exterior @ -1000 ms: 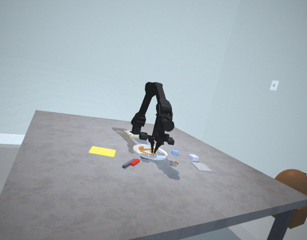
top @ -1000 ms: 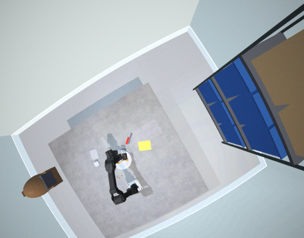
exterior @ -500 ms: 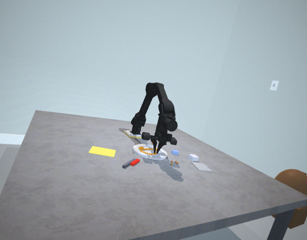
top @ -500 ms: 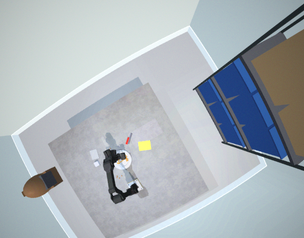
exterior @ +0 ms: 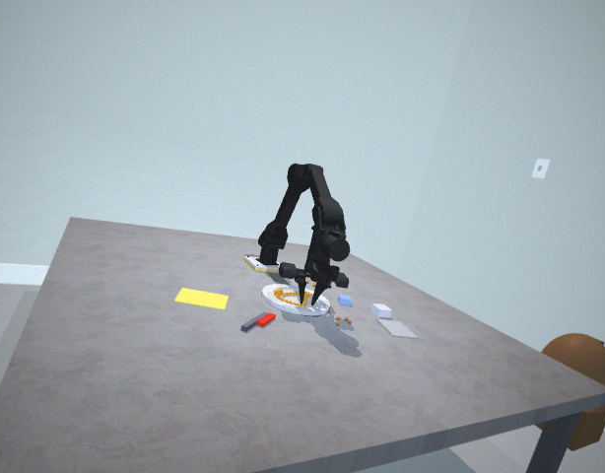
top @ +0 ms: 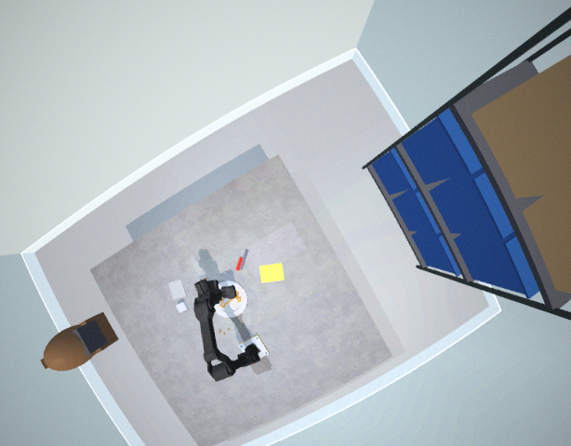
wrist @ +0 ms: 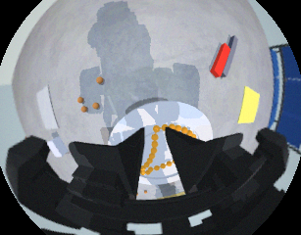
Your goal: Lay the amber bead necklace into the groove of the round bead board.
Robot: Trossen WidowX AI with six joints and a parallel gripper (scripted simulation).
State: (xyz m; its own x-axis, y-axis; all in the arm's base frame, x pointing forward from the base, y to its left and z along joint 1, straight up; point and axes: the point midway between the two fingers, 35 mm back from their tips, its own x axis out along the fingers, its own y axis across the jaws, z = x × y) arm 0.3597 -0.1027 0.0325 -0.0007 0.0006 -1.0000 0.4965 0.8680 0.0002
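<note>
Now: gripper tip 6 cm past the round white bead board, 1 cm to the right of it and 1 cm above it. Also, from my gripper tip: white block (24 cm to the left, 7 cm ahead); then blue block (18 cm to the left, 3 cm behind, 1 cm below); then grey tool (18 cm to the right, 4 cm ahead, 1 cm below).
</note>
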